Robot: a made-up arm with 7 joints. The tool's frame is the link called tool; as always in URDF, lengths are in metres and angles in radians. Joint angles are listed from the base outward. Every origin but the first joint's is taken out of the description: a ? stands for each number. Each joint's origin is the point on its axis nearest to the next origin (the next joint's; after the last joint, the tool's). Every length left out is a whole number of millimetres.
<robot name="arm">
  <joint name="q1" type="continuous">
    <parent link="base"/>
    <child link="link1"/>
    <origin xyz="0 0.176 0" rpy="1.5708 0 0"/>
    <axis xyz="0 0 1"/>
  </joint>
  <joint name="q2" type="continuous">
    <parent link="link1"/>
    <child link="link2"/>
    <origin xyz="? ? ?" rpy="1.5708 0 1.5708"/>
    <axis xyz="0 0 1"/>
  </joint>
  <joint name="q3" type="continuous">
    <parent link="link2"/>
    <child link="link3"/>
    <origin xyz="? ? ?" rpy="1.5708 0 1.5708"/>
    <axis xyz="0 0 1"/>
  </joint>
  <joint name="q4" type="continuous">
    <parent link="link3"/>
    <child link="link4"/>
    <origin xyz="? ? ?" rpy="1.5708 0 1.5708"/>
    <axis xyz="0 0 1"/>
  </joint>
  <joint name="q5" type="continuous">
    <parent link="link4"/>
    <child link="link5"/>
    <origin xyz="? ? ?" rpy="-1.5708 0 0"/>
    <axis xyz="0 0 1"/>
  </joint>
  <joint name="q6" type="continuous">
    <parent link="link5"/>
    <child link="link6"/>
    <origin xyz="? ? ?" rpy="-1.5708 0 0"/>
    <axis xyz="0 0 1"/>
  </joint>
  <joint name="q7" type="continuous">
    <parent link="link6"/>
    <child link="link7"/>
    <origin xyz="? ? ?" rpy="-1.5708 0 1.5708"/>
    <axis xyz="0 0 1"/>
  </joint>
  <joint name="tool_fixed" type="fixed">
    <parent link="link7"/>
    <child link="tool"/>
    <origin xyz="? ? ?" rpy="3.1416 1.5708 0"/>
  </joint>
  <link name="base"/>
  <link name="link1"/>
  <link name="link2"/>
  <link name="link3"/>
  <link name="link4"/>
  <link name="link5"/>
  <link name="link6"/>
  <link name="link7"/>
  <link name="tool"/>
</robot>
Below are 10 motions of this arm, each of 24 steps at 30 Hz.
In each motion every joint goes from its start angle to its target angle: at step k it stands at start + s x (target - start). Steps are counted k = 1, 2, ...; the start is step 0. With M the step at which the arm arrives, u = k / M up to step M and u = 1 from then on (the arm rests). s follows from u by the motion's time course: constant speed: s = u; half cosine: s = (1 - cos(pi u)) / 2; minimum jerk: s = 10 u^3 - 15 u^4 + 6 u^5.
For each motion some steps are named. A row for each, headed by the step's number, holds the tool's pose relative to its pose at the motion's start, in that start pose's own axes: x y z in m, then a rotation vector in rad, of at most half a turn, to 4 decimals.
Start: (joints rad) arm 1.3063 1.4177 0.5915 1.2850 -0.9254 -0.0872 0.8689
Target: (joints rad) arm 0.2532 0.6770 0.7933 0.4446 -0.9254 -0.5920 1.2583
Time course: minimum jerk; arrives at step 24
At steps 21, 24:
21: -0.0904 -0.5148 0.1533 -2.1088 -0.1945 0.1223
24: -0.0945 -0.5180 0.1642 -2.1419 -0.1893 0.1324

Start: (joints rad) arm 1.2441 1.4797 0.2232 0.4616 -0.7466 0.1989 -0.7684
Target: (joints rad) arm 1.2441 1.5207 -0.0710 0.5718 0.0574 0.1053 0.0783
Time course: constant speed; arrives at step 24
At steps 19, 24:
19: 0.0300 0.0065 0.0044 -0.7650 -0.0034 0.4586
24: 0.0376 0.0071 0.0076 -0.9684 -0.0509 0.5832

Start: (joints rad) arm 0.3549 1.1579 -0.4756 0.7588 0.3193 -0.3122 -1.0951
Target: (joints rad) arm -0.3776 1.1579 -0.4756 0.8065 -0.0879 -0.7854 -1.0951
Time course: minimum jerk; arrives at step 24
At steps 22, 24:
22: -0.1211 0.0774 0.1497 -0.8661 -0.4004 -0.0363
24: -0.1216 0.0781 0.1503 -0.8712 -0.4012 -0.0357

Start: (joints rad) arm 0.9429 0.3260 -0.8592 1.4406 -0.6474 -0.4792 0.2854
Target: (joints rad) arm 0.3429 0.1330 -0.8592 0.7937 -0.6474 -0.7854 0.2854
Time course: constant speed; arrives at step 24
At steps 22, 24:
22: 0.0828 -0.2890 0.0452 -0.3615 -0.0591 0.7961
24: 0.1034 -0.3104 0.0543 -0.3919 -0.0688 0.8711

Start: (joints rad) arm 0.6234 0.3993 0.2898 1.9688 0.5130 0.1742 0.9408
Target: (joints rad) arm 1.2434 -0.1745 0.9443 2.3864 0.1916 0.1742 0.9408
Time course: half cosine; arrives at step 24
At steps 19, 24:
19: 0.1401 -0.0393 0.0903 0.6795 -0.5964 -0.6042
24: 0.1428 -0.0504 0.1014 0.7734 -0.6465 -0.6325

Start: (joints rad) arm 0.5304 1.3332 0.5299 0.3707 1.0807 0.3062 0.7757
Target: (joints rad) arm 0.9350 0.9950 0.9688 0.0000 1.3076 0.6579 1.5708
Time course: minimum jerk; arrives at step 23
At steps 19, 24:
19: -0.1815 0.0034 -0.0197 -0.8293 -0.7761 1.0749
24: -0.1897 -0.0011 -0.0231 -0.8619 -0.8247 1.1120

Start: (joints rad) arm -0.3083 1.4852 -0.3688 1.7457 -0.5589 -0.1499 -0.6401
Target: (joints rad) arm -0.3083 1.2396 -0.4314 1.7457 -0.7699 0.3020 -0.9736
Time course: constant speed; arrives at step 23
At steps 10, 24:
10: 0.0197 -0.0166 -0.0009 0.1600 0.1263 -0.0962
24: 0.0480 -0.0347 -0.0046 0.3698 0.2716 -0.2456

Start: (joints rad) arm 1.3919 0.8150 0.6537 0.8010 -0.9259 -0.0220 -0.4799
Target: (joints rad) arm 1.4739 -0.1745 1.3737 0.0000 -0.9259 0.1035 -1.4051
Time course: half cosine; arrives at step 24
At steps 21, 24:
21: 0.1502 -0.1505 0.4885 -0.6135 1.0592 -0.0725
24: 0.1652 -0.1405 0.5078 -0.6554 1.0782 -0.0950

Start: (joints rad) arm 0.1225 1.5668 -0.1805 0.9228 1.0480 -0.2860 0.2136
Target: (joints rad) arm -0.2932 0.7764 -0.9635 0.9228 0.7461 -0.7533 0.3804
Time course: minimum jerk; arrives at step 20
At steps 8, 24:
8: -0.1243 -0.1154 0.0447 -0.3707 0.1980 0.0325
24: -0.2208 -0.3437 0.3083 -1.2365 0.3838 0.4029

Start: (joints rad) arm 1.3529 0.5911 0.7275 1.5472 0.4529 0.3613 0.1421
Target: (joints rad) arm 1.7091 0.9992 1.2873 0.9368 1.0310 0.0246 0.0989
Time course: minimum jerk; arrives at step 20
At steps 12, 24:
12: 0.0622 0.1505 0.0217 0.3679 -0.5583 0.5236
24: 0.0735 0.2064 0.0509 0.5141 -0.8691 0.8292

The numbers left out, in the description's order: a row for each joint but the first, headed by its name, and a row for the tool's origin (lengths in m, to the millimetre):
q2: 0 0 0
q3: -0.2 0 0
q4: 0 0 0
q5: 0 -0.28 0
q6: 0 0 0
q7: 0 0 0
tool: 0 0 0

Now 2 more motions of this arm.
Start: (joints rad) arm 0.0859 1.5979 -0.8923 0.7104 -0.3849 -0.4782 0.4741
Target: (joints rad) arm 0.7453 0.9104 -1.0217 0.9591 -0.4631 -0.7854 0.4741
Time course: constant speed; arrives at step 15
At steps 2, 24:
2: 0.0332 0.0192 -0.0190 0.0778 -0.1437 -0.0197
24: 0.2522 0.2235 0.0469 0.7518 -0.8995 -0.4587

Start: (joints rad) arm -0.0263 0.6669 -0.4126 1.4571 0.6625 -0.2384 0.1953
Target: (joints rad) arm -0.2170 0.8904 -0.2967 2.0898 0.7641 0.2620 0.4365
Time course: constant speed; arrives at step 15
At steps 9, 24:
9: 0.0677 -0.0364 0.0121 -0.3179 0.1163 0.0146
24: 0.1103 -0.0710 0.0279 -0.5567 0.2174 0.0084

